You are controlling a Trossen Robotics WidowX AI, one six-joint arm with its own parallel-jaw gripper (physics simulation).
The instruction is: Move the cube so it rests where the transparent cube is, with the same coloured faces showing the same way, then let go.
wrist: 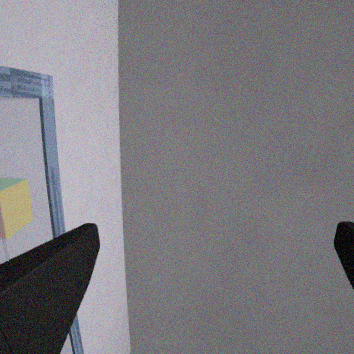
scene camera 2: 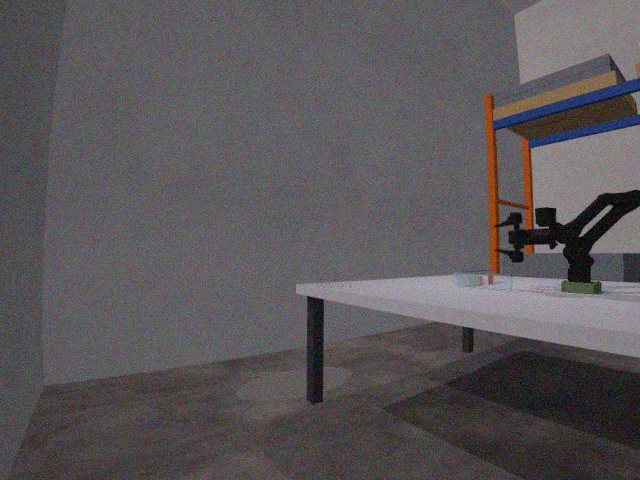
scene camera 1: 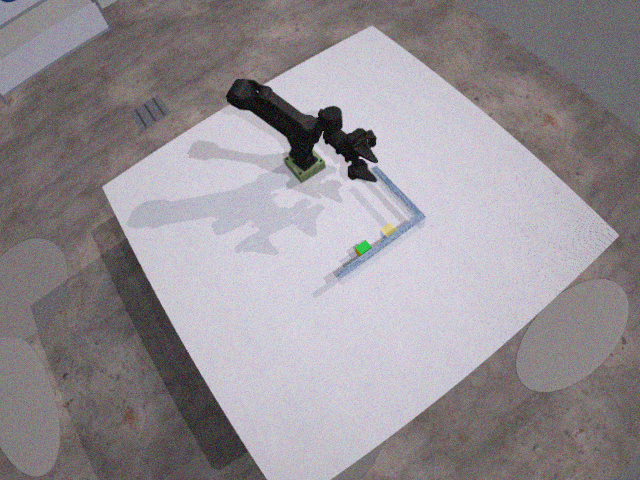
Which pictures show my gripper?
The wrist view, scene camera 2 and scene camera 1: all of them.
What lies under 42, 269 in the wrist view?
My gripper.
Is my gripper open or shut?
Open.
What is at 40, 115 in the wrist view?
An L-shaped rail.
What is my gripper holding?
Nothing.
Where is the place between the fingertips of my gripper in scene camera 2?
494, 238
